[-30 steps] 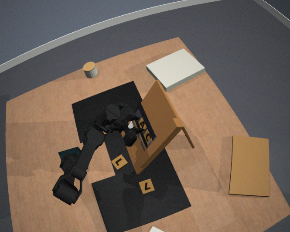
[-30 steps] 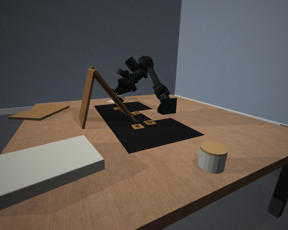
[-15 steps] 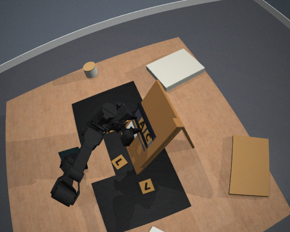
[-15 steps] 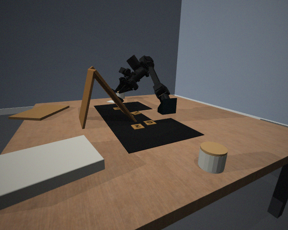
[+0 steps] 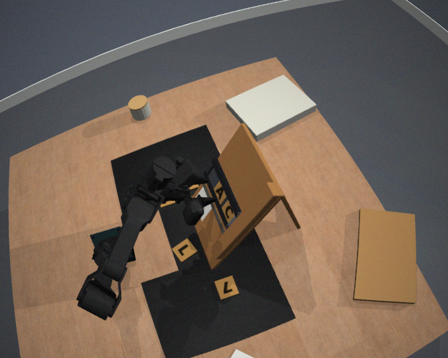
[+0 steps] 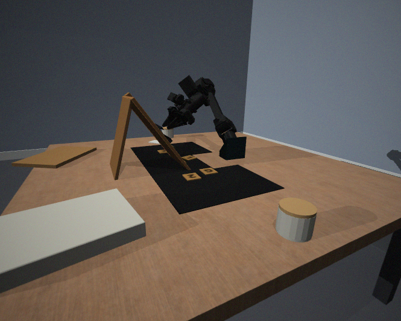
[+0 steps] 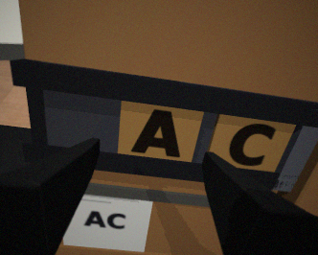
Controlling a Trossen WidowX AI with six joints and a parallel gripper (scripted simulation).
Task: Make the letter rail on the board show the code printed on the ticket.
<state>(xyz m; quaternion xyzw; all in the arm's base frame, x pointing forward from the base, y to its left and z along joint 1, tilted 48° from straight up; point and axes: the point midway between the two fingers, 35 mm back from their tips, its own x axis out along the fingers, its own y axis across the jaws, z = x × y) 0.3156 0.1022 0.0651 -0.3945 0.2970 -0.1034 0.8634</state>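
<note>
Right now the white ticket is 10 cm below my gripper tip, 3 cm to the left of it and 3 cm behind it. Also, from my gripper tip: flat tan panel (44 cm ahead, 32 cm to the right, 16 cm below); then black mat (17 cm below, 14 cm behind, 1 cm to the right); then tile (17 cm below, 16 cm to the left, 6 cm behind).
</note>
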